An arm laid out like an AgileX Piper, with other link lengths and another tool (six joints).
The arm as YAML. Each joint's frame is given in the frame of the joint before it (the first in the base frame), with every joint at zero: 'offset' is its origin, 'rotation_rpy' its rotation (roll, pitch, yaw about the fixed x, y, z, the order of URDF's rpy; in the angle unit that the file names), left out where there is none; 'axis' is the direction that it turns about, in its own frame. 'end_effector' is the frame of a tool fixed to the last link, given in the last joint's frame.
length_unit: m
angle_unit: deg
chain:
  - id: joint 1
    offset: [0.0, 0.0, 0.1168]
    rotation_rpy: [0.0, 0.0, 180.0]
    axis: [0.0, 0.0, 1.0]
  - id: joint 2
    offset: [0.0, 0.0, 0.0]
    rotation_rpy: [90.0, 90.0, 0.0]
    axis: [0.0, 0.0, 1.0]
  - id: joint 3
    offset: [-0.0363, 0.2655, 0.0]
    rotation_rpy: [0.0, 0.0, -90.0]
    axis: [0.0, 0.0, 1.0]
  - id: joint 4
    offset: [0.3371, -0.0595, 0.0]
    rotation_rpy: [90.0, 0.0, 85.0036]
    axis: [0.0, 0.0, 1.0]
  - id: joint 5
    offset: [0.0, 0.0, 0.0]
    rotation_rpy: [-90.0, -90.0, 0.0]
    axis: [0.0, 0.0, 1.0]
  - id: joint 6
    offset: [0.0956, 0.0, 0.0]
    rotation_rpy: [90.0, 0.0, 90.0]
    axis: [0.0, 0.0, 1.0]
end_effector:
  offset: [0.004, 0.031, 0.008]
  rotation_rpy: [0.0, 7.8, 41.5]
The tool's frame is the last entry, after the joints.
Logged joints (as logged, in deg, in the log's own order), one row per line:
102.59 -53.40 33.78 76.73 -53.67 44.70
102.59 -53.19 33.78 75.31 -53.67 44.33
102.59 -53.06 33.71 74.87 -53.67 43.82
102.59 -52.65 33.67 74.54 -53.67 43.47
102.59 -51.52 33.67 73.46 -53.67 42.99
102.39 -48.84 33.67 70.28 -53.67 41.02
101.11 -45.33 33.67 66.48 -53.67 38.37
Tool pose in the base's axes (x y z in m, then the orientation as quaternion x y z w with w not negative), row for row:
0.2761 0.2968 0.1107 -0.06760 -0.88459 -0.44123 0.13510
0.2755 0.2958 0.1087 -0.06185 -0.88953 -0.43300 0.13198
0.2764 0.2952 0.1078 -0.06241 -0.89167 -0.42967 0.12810
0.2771 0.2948 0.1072 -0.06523 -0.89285 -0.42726 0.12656
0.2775 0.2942 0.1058 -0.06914 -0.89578 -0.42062 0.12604
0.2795 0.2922 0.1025 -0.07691 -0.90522 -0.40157 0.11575
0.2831 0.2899 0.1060 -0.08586 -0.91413 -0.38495 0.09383
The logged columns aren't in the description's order. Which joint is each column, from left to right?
Columns, left to right: joint 2, joint 6, joint 1, joint 4, joint 3, joint 5.
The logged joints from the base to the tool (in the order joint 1, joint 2, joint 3, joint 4, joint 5, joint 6), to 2 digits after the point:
33.78 102.59 -53.67 76.73 44.70 -53.40
33.78 102.59 -53.67 75.31 44.33 -53.19
33.71 102.59 -53.67 74.87 43.82 -53.06
33.67 102.59 -53.67 74.54 43.47 -52.65
33.67 102.59 -53.67 73.46 42.99 -51.52
33.67 102.39 -53.67 70.28 41.02 -48.84
33.67 101.11 -53.67 66.48 38.37 -45.33

